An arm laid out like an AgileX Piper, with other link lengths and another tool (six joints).
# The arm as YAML. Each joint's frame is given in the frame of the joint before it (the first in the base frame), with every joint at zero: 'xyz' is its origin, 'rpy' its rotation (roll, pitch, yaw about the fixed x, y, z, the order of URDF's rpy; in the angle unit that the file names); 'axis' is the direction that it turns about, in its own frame. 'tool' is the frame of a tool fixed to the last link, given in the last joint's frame.
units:
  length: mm
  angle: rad
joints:
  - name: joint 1
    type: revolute
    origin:
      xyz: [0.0, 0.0, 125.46]
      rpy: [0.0, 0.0, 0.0]
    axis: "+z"
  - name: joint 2
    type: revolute
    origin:
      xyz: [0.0, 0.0, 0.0]
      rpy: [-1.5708, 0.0, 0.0]
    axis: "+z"
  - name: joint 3
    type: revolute
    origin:
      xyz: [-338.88, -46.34, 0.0]
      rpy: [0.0, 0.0, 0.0]
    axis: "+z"
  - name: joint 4
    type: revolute
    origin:
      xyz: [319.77, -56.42, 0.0]
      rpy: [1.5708, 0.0, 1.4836]
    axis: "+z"
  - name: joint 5
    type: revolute
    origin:
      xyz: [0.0, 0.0, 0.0]
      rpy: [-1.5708, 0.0, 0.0]
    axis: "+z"
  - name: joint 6
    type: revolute
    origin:
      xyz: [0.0, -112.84, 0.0]
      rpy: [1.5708, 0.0, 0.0]
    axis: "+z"
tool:
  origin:
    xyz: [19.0, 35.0, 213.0]
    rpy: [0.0, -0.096, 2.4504]
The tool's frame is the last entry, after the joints.
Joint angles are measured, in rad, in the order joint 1, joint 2, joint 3, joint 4, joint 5, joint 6. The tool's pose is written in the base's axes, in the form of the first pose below.
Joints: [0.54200, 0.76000, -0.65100, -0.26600, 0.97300, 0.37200]
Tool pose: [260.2, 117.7, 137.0], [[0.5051, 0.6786, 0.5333], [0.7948, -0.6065, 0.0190], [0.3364, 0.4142, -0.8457]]
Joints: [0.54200, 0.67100, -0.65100, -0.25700, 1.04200, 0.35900]
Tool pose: [242.6, 106.3, 149.0], [[0.5054, 0.6678, 0.5465], [0.7871, -0.6163, 0.0252], [0.3537, 0.4174, -0.8371]]
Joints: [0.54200, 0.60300, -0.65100, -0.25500, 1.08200, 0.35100]
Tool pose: [232.0, 98.7, 159.1], [[0.4992, 0.6553, 0.5669], [0.7806, -0.6241, 0.0340], [0.3760, 0.4256, -0.8231]]
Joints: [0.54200, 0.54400, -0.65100, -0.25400, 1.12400, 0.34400]
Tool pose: [220.9, 90.5, 165.6], [[0.4972, 0.6458, 0.5794], [0.7753, -0.6304, 0.0373], [0.3894, 0.4307, -0.8142]]
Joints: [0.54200, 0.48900, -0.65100, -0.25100, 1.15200, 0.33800]
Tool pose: [212.5, 85.3, 172.7], [[0.4895, 0.6351, 0.5975], [0.7688, -0.6377, 0.0480], [0.4115, 0.4358, -0.8005]]
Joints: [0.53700, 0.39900, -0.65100, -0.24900, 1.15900, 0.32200]
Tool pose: [206.5, 80.7, 190.9], [[0.4533, 0.6064, 0.6533], [0.7564, -0.6495, 0.0781], [0.4717, 0.4588, -0.7530]]
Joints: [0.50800, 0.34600, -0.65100, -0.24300, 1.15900, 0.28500]
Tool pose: [203.9, 73.6, 201.2], [[0.4307, 0.5825, 0.6894], [0.7533, -0.6527, 0.0808], [0.4970, 0.4845, -0.7199]]
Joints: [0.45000, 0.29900, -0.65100, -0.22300, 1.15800, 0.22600]
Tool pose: [201.2, 64.4, 209.3], [[0.4175, 0.5538, 0.7204], [0.7514, -0.6562, 0.0690], [0.5110, 0.5125, -0.6901]]
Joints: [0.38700, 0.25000, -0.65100, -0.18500, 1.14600, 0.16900]
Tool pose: [198.1, 60.7, 220.0], [[0.3975, 0.5219, 0.7547], [0.7423, -0.6664, 0.0699], [0.5394, 0.5324, -0.6524]]
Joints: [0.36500, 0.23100, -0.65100, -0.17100, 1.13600, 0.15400]
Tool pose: [197.8, 60.3, 225.8], [[0.3877, 0.5054, 0.7709], [0.7353, -0.6739, 0.0721], [0.5560, 0.5389, -0.6328]]
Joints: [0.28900, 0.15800, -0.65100, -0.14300, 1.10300, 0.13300]
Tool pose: [197.2, 52.9, 248.7], [[0.3641, 0.4208, 0.8309], [0.6965, -0.7152, 0.0571], [0.6183, 0.5580, -0.5535]]
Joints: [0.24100, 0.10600, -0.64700, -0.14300, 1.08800, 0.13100]
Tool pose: [195.5, 42.6, 261.2], [[0.3562, 0.3533, 0.8650], [0.6716, -0.7404, 0.0258], [0.6496, 0.5718, -0.5010]]
